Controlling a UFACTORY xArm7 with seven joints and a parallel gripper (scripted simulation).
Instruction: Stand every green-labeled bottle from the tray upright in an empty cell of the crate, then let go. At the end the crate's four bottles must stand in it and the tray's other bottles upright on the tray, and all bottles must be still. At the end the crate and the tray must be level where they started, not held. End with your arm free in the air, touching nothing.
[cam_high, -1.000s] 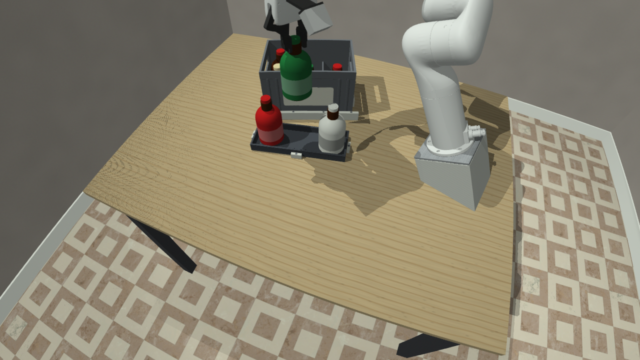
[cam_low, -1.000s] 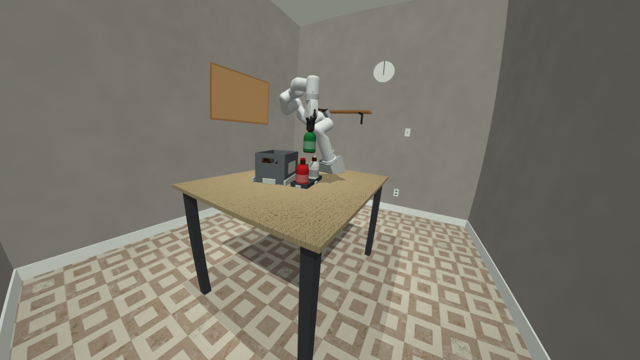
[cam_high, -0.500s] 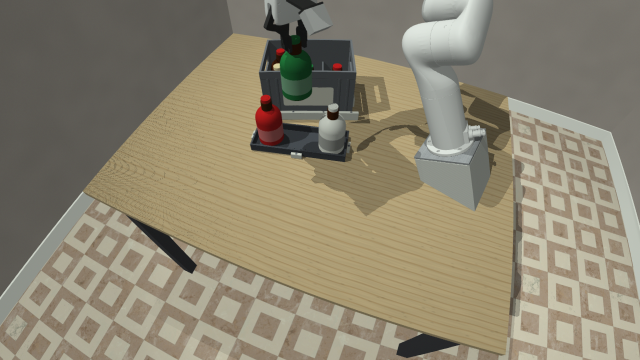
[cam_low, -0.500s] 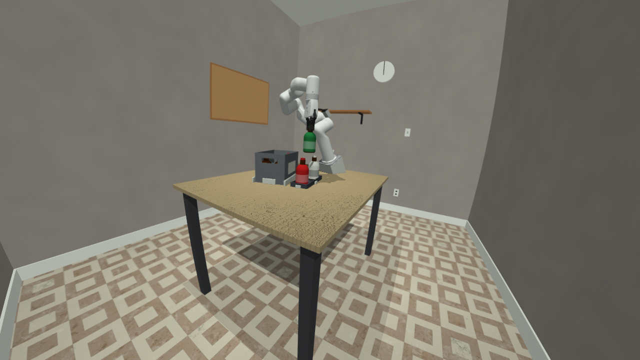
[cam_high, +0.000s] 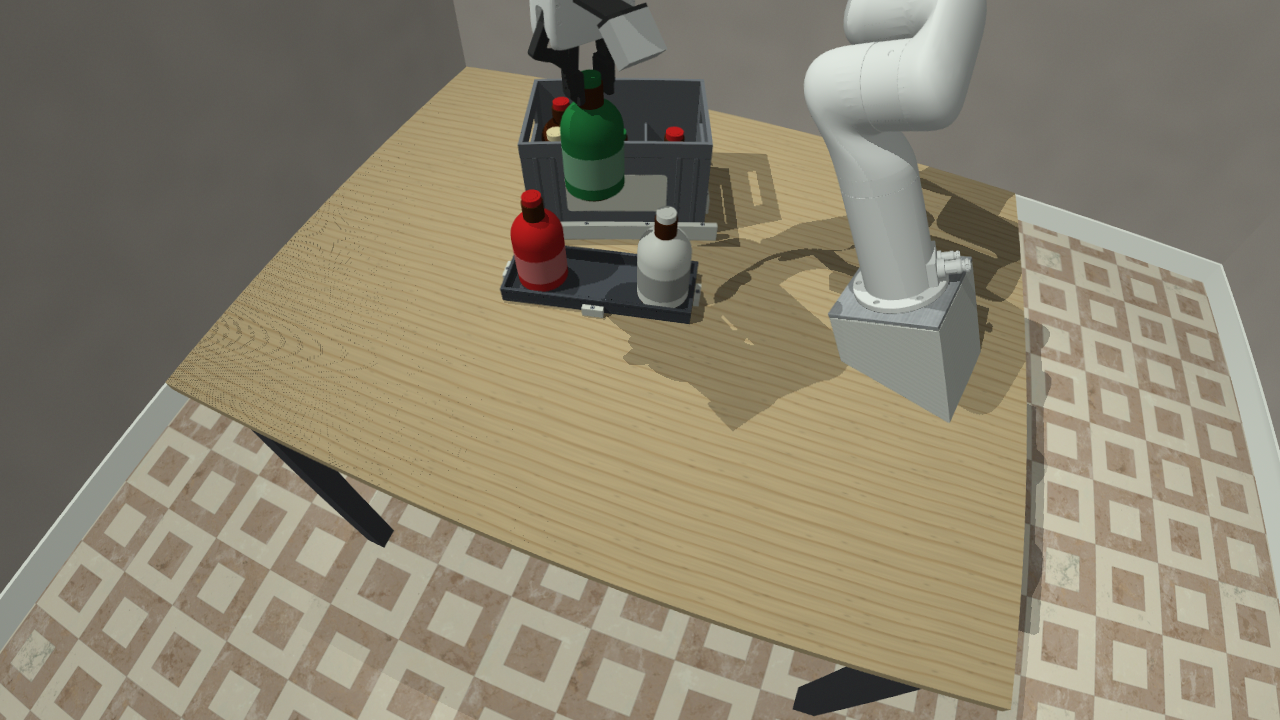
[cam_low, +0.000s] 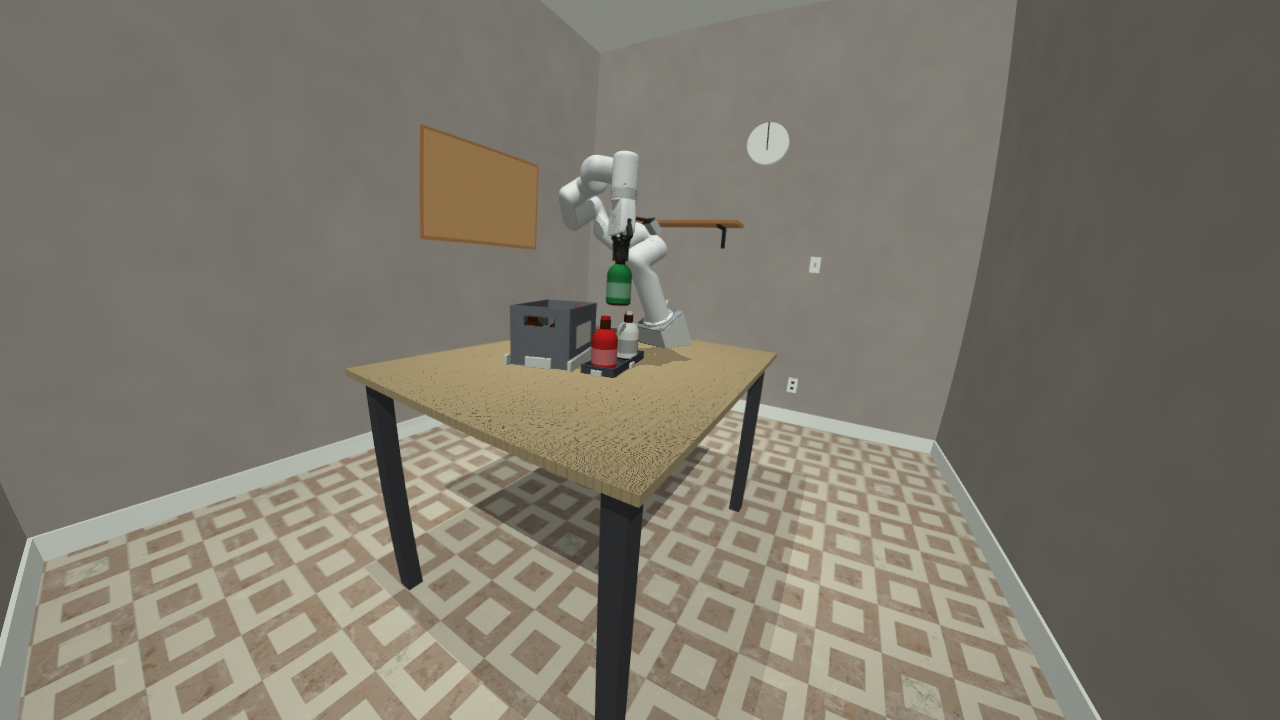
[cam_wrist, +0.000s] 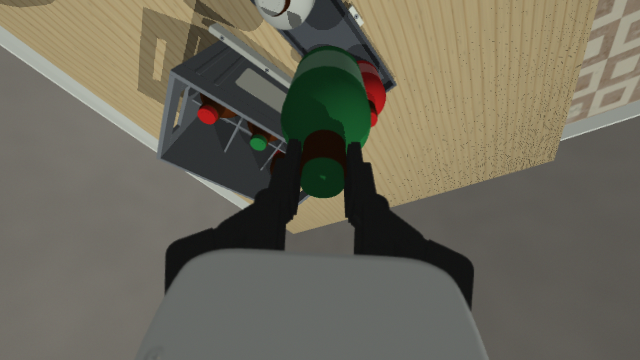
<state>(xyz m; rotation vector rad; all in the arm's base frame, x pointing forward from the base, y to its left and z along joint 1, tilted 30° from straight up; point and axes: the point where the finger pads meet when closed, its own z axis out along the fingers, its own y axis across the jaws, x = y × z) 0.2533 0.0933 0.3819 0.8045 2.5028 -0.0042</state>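
Right now my hand is 7 cm above the green-labeled bottle. The rest, counted from my hand: white bottle 9 cm behind, 1 cm to the right, 25 cm below; then dark grey crate 4 cm ahead, 20 cm to the right, 25 cm below; then red bottle 9 cm ahead, 1 cm to the left, 25 cm below.
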